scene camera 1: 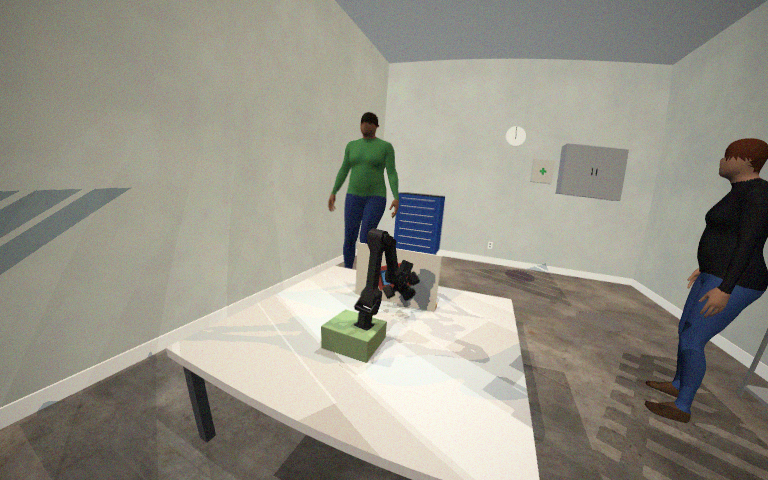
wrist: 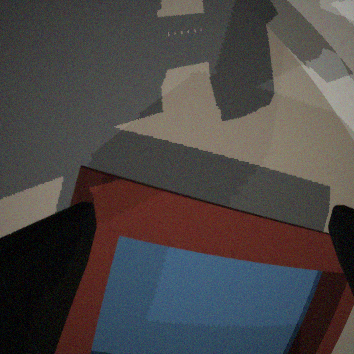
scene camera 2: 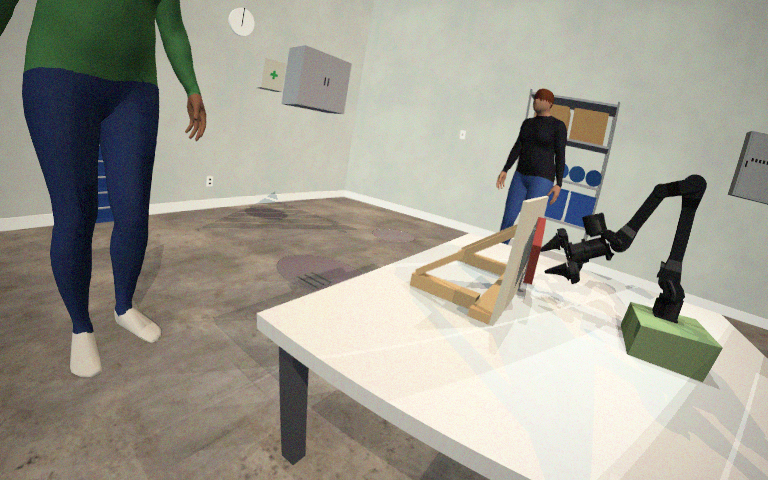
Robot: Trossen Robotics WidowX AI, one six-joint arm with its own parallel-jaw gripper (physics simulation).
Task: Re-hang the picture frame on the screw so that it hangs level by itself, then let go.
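Pixels of known places: gripper, fingertip midpoint: [wrist: 218, 217] [scene camera 2: 542, 261]; arm's base, link origin: [scene camera 1: 364, 325] [scene camera 2: 664, 316].
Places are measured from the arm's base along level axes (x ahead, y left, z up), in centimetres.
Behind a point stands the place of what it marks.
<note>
The picture frame [scene camera 1: 385, 276] [scene camera 2: 534, 251] {x 39.8, y 18.1, z 9.2 cm} [wrist: 200, 220] {x 41.6, y 2.5, z 3.7 cm} is red with a blue panel. It is against the front of the pale upright board [scene camera 1: 433, 266] {x 46.8, y -12.0, z 16.3 cm} [scene camera 2: 514, 271] {x 42.1, y 24.4, z 3.9 cm} [wrist: 300, 140] {x 44.1, y 8.4, z -4.6 cm}. In the wrist view its top edge slopes down to the right; whether it is level on the board is hard to tell. My gripper [scene camera 2: 544, 260] {x 40.1, y 1.9, z 3.4 cm} [wrist: 218, 217] {x 40.1, y 1.9, z 3.4 cm} is open and empty in front of the frame. In the wrist view its fingertips overlap the frame's left side and lie by its upper right corner. In scene camera 2 they are very near its face; contact is unclear. The screw does not show.
Wooden struts [scene camera 2: 444, 288] {x 58.0, y 29.9, z -6.0 cm} brace the board from behind on the white table [scene camera 1: 453, 407] {x -14.8, y -43.0, z -9.0 cm} [scene camera 2: 396, 350] {x 50.2, y 58.9, z -9.0 cm}. The arm stands on a green block [scene camera 1: 345, 342] {x -11.3, y 1.2, z -2.7 cm} [scene camera 2: 662, 350] {x -0.2, y 13.8, z -4.6 cm}. A person in green [scene camera 1: 368, 169] [scene camera 2: 90, 45] stands beyond the table, and one in black [scene camera 1: 736, 237] [scene camera 2: 542, 147] stands off to its side.
</note>
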